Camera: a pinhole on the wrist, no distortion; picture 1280 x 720 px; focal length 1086.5 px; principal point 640.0 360.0 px. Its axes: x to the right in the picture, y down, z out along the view. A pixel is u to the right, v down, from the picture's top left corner.
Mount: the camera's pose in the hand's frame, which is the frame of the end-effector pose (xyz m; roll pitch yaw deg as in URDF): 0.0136 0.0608 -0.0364 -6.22 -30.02 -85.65
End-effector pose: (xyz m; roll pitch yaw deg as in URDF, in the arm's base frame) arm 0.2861 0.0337 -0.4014 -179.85 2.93 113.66
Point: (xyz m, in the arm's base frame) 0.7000 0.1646 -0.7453
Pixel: 357.9 212.1
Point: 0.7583 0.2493 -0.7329
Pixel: 217.6 333.7
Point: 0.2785 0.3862 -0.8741
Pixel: outside the picture
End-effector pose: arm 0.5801 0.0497 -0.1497 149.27 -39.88 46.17
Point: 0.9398 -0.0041 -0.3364
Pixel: 1107.9 329.8
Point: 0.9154 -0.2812 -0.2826
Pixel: 447.5 45.2
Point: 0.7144 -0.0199 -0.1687
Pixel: 912.8 317.3
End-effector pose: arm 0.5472 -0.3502 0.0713 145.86 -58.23 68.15
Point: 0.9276 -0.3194 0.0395
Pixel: 841.8 410.2
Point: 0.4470 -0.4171 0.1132
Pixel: behind the camera
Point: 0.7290 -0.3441 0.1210
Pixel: 865.2 698.2
